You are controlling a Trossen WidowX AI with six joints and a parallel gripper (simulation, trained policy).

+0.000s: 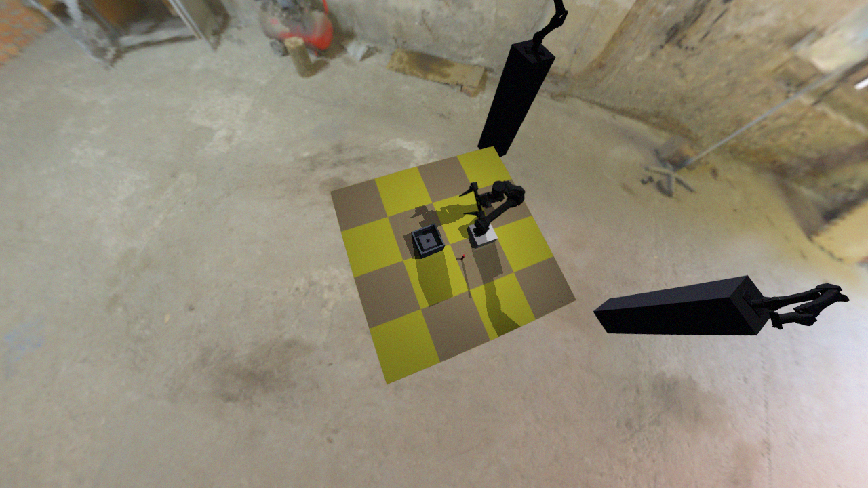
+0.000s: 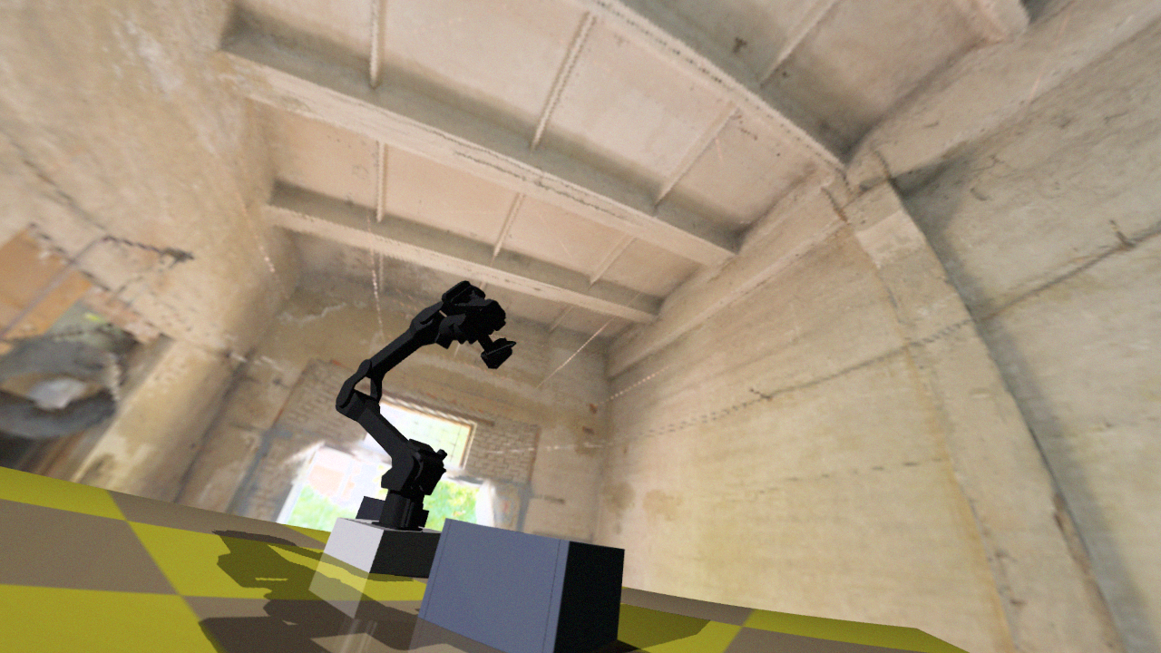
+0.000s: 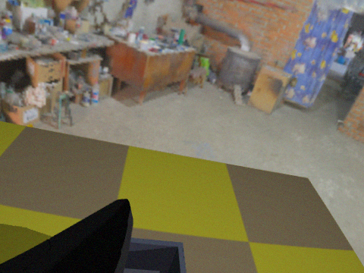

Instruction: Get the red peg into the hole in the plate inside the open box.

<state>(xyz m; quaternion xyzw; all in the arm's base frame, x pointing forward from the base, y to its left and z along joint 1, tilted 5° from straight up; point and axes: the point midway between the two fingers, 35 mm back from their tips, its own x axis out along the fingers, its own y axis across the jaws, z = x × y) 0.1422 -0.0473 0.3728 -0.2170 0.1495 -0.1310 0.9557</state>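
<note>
Now: the red peg 39 cm below my gripper tip, 18 cm to the left of it and 2 cm ahead of it. Round my gripper tip: box 40 cm below, 16 cm ahead, 2 cm to the right; grey plate 38 cm below, 16 cm ahead, 2 cm to the right.
</note>
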